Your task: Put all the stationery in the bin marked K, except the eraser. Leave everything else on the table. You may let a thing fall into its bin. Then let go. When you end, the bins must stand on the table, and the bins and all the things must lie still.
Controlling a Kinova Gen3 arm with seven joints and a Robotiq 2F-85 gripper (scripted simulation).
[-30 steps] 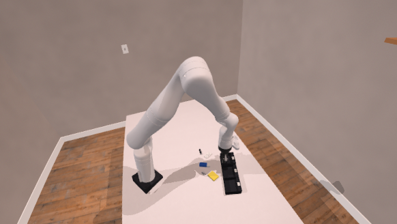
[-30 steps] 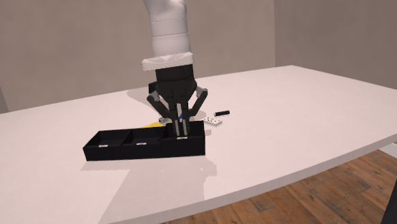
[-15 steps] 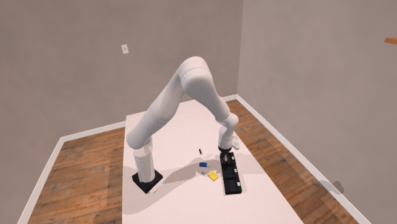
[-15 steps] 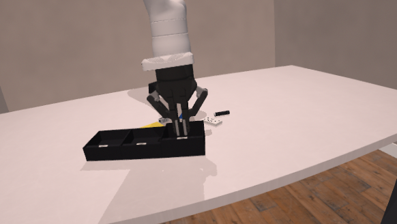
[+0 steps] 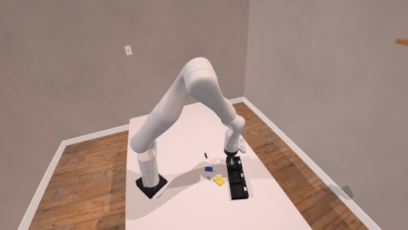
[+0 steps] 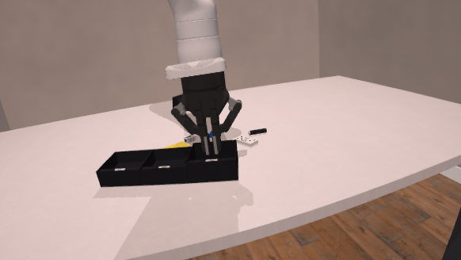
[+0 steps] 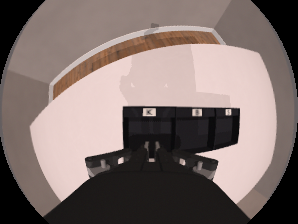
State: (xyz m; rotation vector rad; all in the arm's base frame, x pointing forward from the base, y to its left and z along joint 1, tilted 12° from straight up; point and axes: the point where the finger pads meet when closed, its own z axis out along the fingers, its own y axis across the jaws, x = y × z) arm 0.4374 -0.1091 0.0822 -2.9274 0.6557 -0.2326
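My hand is 140 mm past the white-grey thing, 30 mm above it and 10 mm to the left of it. The rest, counted from my hand: blue block (100 mm behind, 30 mm to the left, 30 mm below); white domino (100 mm to the left, 50 mm behind, 40 mm below); yellow pad (100 mm behind, 50 mm to the right, 40 mm below).
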